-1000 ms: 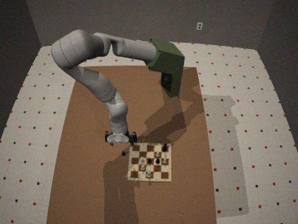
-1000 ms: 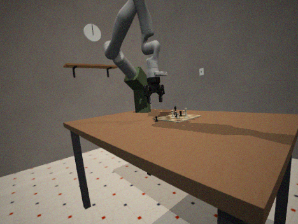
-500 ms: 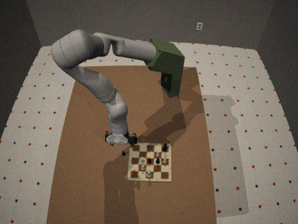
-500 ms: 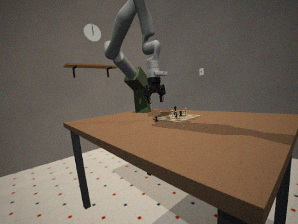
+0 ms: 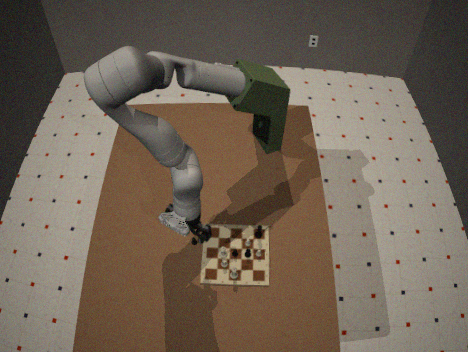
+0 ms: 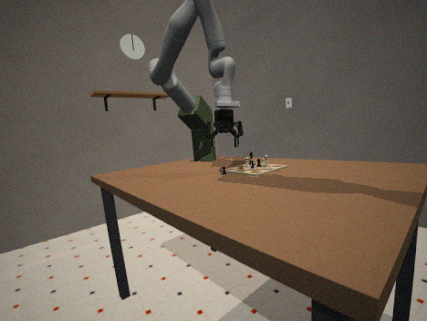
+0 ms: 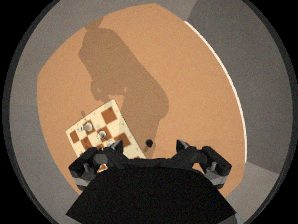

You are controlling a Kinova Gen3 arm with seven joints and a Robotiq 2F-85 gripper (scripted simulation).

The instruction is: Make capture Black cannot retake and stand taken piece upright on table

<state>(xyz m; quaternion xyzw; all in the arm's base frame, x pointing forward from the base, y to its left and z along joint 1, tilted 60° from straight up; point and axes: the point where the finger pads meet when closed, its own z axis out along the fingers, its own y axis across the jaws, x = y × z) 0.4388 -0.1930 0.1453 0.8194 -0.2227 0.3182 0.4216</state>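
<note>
The chessboard is 5 cm ahead of my hand, 14 cm to the left of it and 11 cm below it. The rest, counted from my hand: tall black piece 1 cm behind, 23 cm to the left, 8 cm below.
</note>
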